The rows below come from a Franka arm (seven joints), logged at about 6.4 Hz.
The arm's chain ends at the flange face. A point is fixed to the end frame.
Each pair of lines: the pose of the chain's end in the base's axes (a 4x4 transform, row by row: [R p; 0 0 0 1], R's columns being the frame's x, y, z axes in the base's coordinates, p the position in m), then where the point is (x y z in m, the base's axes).
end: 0.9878 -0.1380 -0.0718 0.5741; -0.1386 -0.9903 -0.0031 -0.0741; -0.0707 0.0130 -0.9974 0.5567; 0 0 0 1
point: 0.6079 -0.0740 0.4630
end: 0.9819 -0.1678 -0.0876 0.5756; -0.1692 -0.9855 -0.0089 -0.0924; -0.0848 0.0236 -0.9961 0.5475; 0 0 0 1
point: 0.6079 -0.0941 0.4533
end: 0.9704 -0.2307 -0.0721 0.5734; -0.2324 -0.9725 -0.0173 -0.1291; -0.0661 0.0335 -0.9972 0.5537; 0 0 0 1
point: 0.6070 -0.1341 0.4601
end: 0.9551 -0.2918 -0.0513 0.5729; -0.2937 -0.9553 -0.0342 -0.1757; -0.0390 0.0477 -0.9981 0.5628; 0 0 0 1
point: 0.6082 -0.1848 0.4701
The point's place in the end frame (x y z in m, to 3 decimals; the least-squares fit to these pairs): 0.040 -0.006 0.091
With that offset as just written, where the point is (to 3 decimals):
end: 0.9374 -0.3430 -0.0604 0.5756; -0.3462 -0.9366 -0.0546 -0.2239; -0.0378 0.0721 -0.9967 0.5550; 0 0 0 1
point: 0.610 -0.237 0.462
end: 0.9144 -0.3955 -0.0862 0.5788; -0.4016 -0.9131 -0.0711 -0.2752; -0.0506 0.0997 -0.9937 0.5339; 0 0 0 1
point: 0.610 -0.292 0.441
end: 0.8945 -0.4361 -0.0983 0.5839; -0.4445 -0.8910 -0.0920 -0.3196; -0.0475 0.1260 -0.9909 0.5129; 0 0 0 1
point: 0.613 -0.340 0.420
